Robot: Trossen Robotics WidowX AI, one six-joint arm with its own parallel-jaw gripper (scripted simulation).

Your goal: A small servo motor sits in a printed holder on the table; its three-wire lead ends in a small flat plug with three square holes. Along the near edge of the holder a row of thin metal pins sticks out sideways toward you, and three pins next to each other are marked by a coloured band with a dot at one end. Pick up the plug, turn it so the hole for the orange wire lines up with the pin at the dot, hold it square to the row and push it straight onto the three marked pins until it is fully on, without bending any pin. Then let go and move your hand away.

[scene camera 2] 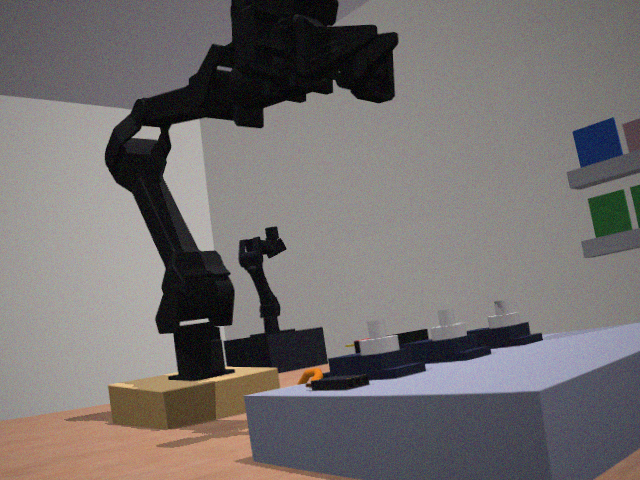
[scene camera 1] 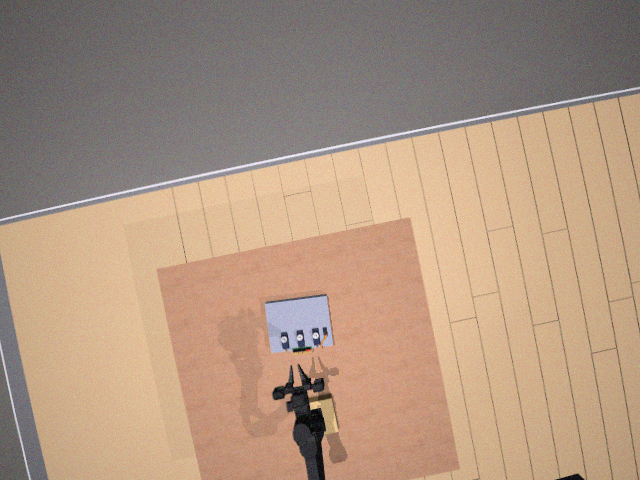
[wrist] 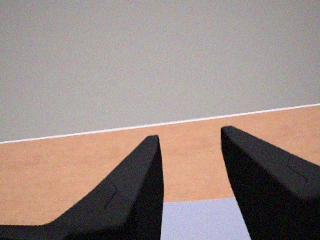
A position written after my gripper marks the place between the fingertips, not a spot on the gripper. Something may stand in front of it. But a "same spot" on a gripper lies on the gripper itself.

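Scene camera 1 shows my gripper, and so does scene camera 2; on the gripper, (scene camera 1: 306,382) and (scene camera 2: 309,20) are the same spot. I find my gripper again in the wrist view (190,141).
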